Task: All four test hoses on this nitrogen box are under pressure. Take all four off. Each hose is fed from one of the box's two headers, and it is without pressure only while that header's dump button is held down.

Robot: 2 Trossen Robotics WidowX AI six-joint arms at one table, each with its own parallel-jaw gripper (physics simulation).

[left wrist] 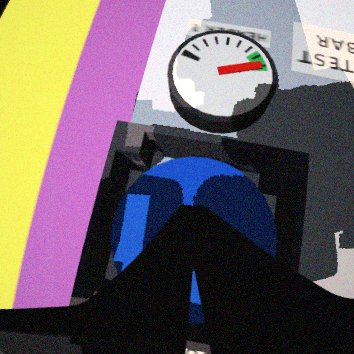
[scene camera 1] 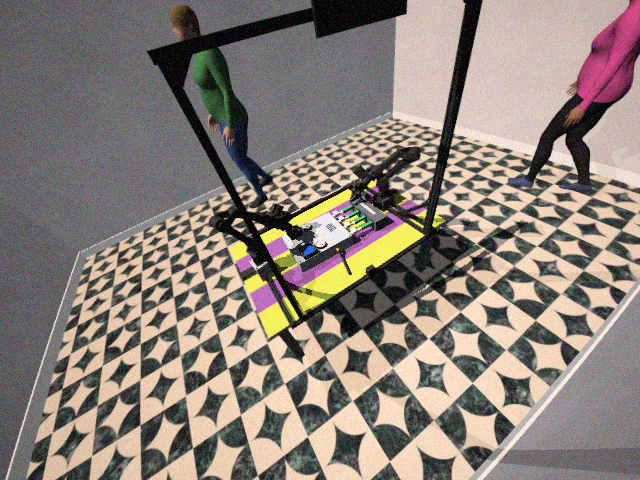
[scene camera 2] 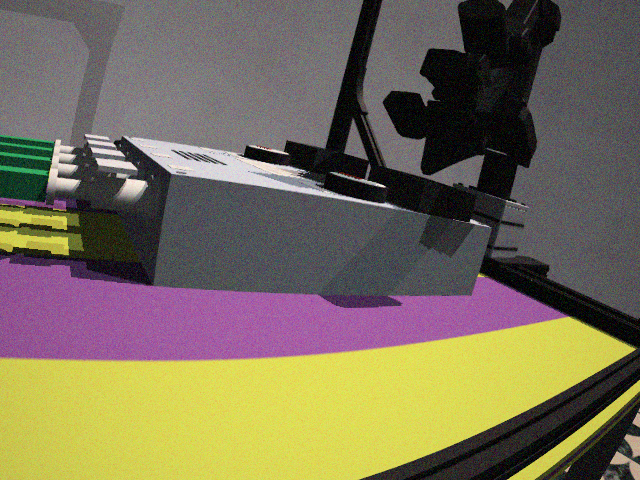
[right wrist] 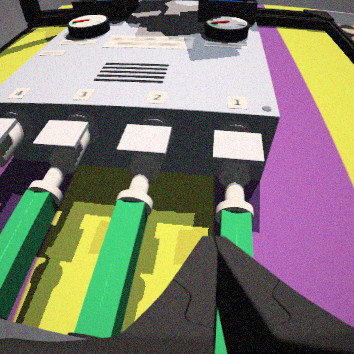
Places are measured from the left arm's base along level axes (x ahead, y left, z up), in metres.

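Where they show: left gripper, between the fingertips: point(left wrist: 190, 216) point(scene camera 2: 424, 172); right gripper, between the fingertips: point(scene camera 1: 349, 202) point(right wrist: 211, 246); left arm's base, origin of its link: point(scene camera 1: 259, 260) point(scene camera 2: 492, 195); right arm's base, origin of its link: point(scene camera 1: 383, 195).
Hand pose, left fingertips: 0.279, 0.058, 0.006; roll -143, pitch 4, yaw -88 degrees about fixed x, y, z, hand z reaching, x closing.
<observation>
Each offset is from my left fingertips to the top centre of the thing, as dx, dy, dz. "pt": to the spot under its first point.
The pale grey nitrogen box point(scene camera 1: 336, 235) point(scene camera 2: 310, 242) point(right wrist: 210, 80) carries four green hoses in white-tabbed couplings; hose 1 {pt +0.360, -0.047, -0.053} point(right wrist: 236, 225), hose 2 {pt +0.387, -0.121, -0.053} point(right wrist: 111, 270) and hose 3 {pt +0.367, -0.180, -0.054} point(right wrist: 25, 240) look seated, and the coupling of hose 4 {pt +0.273, -0.228, -0.043} point(right wrist: 6, 134) is cut off. My left gripper point(scene camera 1: 299, 232) point(scene camera 2: 431, 165) point(left wrist: 190, 216) is shut, raised above the blue dump button {-0.006, -0.001, -0.021} point(left wrist: 192, 167) in its black housing. The header 1 gauge {pt +0.069, -0.013, -0.023} point(left wrist: 220, 85) point(right wrist: 226, 29) has its red needle in the green. The other gauge {pt +0.072, -0.194, -0.023} point(right wrist: 89, 25) also reads toward green. My right gripper point(right wrist: 211, 246) is shut and empty, over hose 1.
A dark grey block {pt +0.448, -0.308, -0.060} point(scene camera 1: 382, 221) stands at the hoses' far ends. Black frame posts point(scene camera 1: 447, 124) rise beside the striped table. Two people, one in green point(scene camera 1: 214, 82) and one in pink point(scene camera 1: 607, 67), stand beyond the table.
</observation>
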